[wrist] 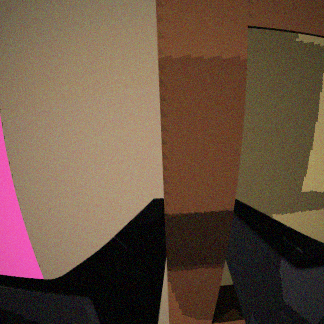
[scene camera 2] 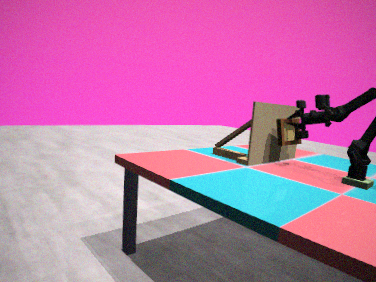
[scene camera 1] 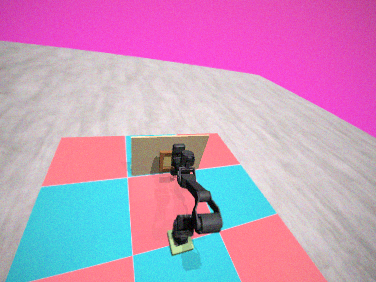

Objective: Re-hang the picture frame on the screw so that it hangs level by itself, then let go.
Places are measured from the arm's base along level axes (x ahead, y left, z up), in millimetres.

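Pixels of known places: gripper, fingertip midpoint: (wrist: 190, 207) (scene camera 2: 286, 121) (scene camera 1: 173, 152); arm's base, origin of the base link: (scene camera 2: 356, 178) (scene camera 1: 179, 237).
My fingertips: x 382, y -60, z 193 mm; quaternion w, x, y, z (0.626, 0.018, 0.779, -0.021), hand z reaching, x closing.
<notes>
For each thing: its middle in the pictures, then the offset to it from my fingertips. "spot": a spot on its surface instead. Level surfaces: height alone.
- picture frame, body centre: (scene camera 2: 289, 131) (scene camera 1: 173, 160) 19 mm back, 2 mm right, 52 mm down
- blue checkered table, its level: 219 mm down
- slanted wooden brace, body centre: (scene camera 2: 236, 133) 189 mm ahead, 159 mm left, 85 mm down
- base bar, surface spot: (scene camera 2: 230, 154) spot: 198 mm ahead, 178 mm left, 196 mm down
The picture frame (scene camera 1: 162, 162) (scene camera 2: 281, 132) (wrist: 202, 125) is brown with a pale yellow-green inside. It is close in front of the upright tan board (scene camera 1: 142, 155) (scene camera 2: 262, 125) (wrist: 80, 125) and looks roughly upright, above the table top. My gripper (scene camera 1: 174, 168) (scene camera 2: 296, 120) (wrist: 190, 207) is shut on one side bar of the frame, with one finger on each side of the bar in the wrist view. The arm covers part of the frame in scene camera 1. The screw does not show, and whether the frame touches the board is unclear.
The board stands on the red and blue checkered table (scene camera 1: 75, 215) (scene camera 2: 225, 187), held by a slanted wooden brace (scene camera 2: 233, 134) and a base bar (scene camera 2: 230, 154) behind it. The arm's base sits on a pale green plate (scene camera 1: 181, 248) (scene camera 2: 358, 183).
</notes>
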